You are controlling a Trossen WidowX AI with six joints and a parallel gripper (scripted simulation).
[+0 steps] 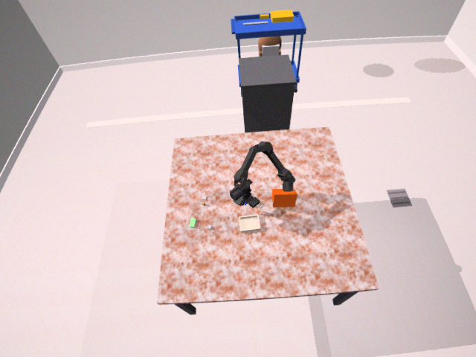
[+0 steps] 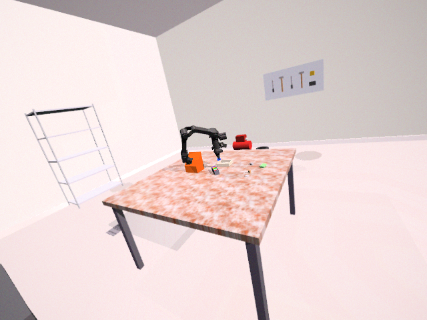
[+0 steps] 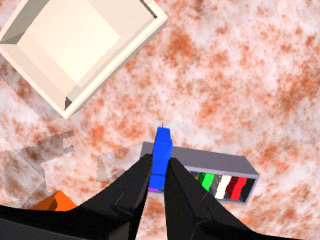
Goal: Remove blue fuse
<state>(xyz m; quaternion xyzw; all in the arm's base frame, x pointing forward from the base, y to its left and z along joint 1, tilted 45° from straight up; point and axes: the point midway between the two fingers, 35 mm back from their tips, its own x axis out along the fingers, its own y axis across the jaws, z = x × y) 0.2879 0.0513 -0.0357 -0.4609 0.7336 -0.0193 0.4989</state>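
The tray lies 11 cm to the left of my gripper tip, 10 cm below it and 1 cm behind it. From my gripper tip the other things lie so: blue fuse (1 cm below).
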